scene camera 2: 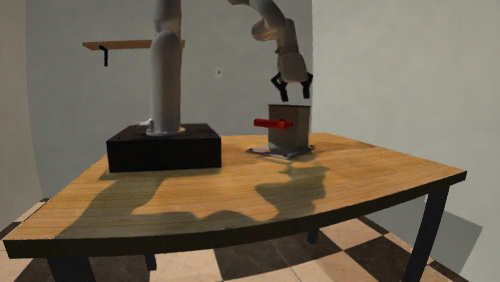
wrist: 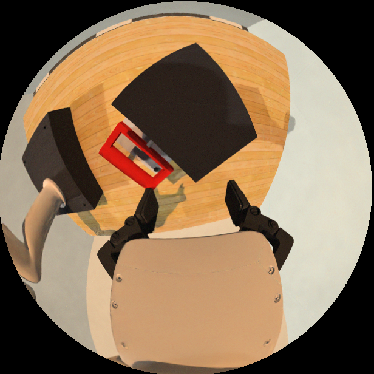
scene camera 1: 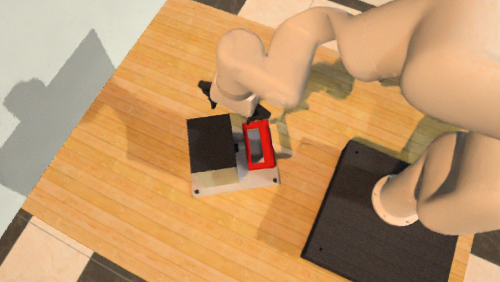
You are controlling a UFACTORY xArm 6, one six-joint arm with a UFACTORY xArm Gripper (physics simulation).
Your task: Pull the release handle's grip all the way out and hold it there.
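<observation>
The red release handle (scene camera 1: 268, 145) (scene camera 2: 270, 123) (wrist: 125, 166) is a rectangular loop sticking out from one side of a box with a black top (scene camera 1: 210, 142) (scene camera 2: 287, 130) (wrist: 185, 110). A short gap with a dark stem shows between loop and box. The box stands on a pale base plate (scene camera 1: 235, 186) with bolts. My gripper (scene camera 1: 231, 114) (scene camera 2: 295, 99) (wrist: 190, 193) is open and empty, pointing down above the level of the box top. In the wrist view its left finger appears close to one end of the loop, and the handle is not between the fingers.
The wooden table (scene camera 1: 150, 225) (scene camera 2: 200, 200) (wrist: 260, 65) carries the box and the black base block (scene camera 1: 345, 200) (scene camera 2: 165, 157) (wrist: 50, 150) of my arm. The block is on the handle's side of the box. A wall shelf (scene camera 2: 120, 45) hangs behind.
</observation>
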